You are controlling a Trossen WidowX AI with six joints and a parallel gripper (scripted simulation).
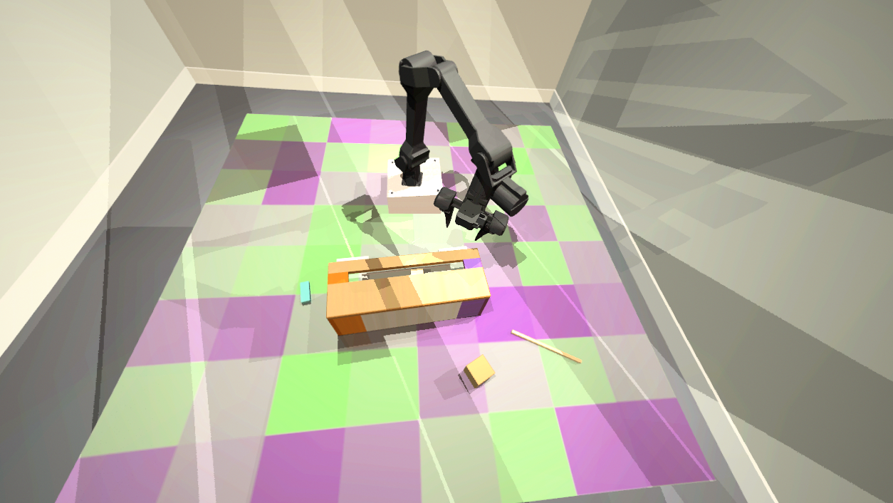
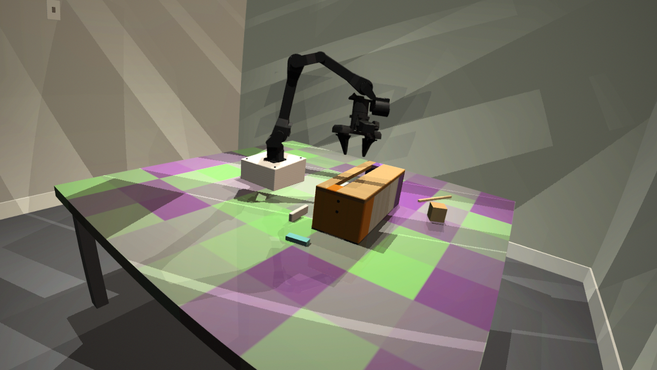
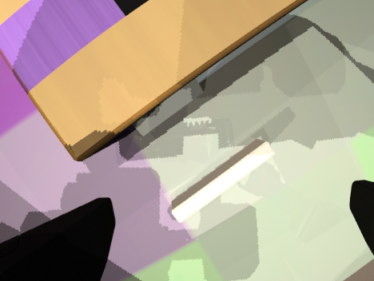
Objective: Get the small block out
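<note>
Right now my gripper tip is 110 mm short of the wooden box, 130 mm to the left of it and 80 mm above it. Round my gripper tip: thin wooden stick: 240 mm ahead, 260 mm to the left, 140 mm below; tan cube: 320 mm ahead, 70 mm to the left, 120 mm below; cyan block: 150 mm ahead, 410 mm to the right, 140 mm below.
</note>
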